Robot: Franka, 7 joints.
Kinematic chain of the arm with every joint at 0, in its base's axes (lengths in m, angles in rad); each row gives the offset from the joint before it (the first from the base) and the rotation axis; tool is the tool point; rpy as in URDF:
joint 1: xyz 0 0 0.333 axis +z
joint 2: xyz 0 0 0 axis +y
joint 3: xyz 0 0 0.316 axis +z
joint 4: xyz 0.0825 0 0 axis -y
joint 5: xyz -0.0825 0 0.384 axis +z
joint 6: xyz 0 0 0 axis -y
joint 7: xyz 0.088 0 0 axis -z
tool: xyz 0 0 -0.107 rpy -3.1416 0 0
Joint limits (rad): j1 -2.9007..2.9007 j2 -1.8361..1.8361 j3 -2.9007..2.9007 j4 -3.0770..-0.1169 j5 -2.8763..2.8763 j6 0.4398..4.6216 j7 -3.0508..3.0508
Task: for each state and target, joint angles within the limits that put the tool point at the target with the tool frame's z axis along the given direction. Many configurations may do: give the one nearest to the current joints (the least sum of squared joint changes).
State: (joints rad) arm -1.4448 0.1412 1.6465 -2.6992 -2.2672 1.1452 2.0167
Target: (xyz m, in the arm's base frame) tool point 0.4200 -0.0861 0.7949 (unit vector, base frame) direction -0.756 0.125 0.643
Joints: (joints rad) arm -1.6529 -0.3265 1.3089 -1.8013 -2.4979 0.6013 2.0167
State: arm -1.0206 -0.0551 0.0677 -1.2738 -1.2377 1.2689 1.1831
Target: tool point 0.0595 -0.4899 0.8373 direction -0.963 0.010 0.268
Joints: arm -1.1613 -0.0508 -0.0368 -1.4824 -1.9120 1.2460 1.1831
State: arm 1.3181 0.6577 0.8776 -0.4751 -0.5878 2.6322 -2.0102
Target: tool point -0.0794 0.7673 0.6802 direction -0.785 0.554 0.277
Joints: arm 1.5763 1.1438 1.5335 -0.1194 0.0713 2.3624 -2.0102
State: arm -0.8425 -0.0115 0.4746 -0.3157 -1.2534 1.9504 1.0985
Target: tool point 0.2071 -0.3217 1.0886 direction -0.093 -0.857 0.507
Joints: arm -1.0534 0.3972 0.3750 -0.1196 -1.3494 2.4345 1.0985
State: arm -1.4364 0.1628 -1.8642 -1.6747 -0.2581 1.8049 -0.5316
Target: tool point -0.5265 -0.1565 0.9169 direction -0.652 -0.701 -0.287
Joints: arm -0.9268 -0.3015 -1.5927 -1.0911 0.1335 2.3254 -0.5316
